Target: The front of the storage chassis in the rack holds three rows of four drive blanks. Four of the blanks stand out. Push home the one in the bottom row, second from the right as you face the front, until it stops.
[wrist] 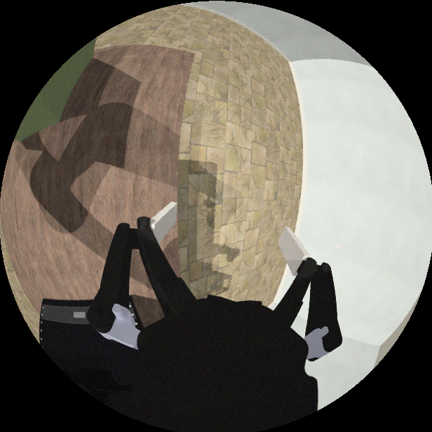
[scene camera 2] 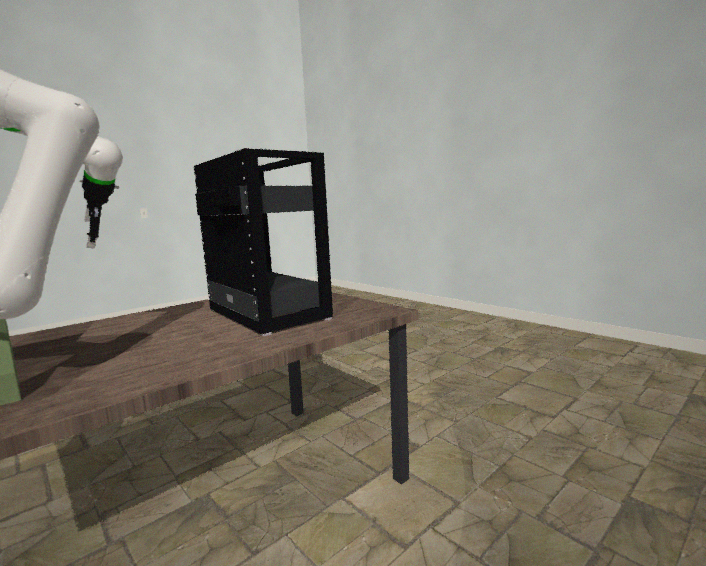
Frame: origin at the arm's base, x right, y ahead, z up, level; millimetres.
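Where they show: gripper, between the fingertips: (scene camera 2: 89, 233).
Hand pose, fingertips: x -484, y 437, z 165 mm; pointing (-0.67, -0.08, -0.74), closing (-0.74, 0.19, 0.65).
Observation:
After its pixels a point has its place.
The black rack (scene camera 2: 322, 235) @(x 217, y 1009, z 126 mm) (wrist: 90, 357) stands upright on the table. In scene camera 2 it is seen from its side and back corner, and a dark grey chassis body (scene camera 2: 287, 198) @(x 174, y 899, z 260 mm) shows in its upper part. In the wrist view the rack is at the lower left, partly behind the gripper. The drive blanks cannot be made out in either view. My gripper (scene camera 2: 91, 244) @(x -484, y 437, z 165 mm) (wrist: 230, 224) is open and empty. It points down, to the left of the rack and apart from it in scene camera 2, at about the height of the rack's middle.
The wooden table (scene camera 2: 194, 353) @(x 163, y 527, z -189 mm) (wrist: 160, 90) carries the rack, with a grey panel (scene camera 2: 232, 298) @(x -40, y 770, z -94 mm) (wrist: 60, 314) low on it. A green pedestal (scene camera 2: 7, 371) @(x 138, y 109, z -114 mm) (wrist: 65, 95) is at the left. Tiled floor (scene camera 2: 530, 442) (wrist: 250, 125) and pale walls (scene camera 2: 500, 147) (wrist: 365, 175) lie beyond the table edge.

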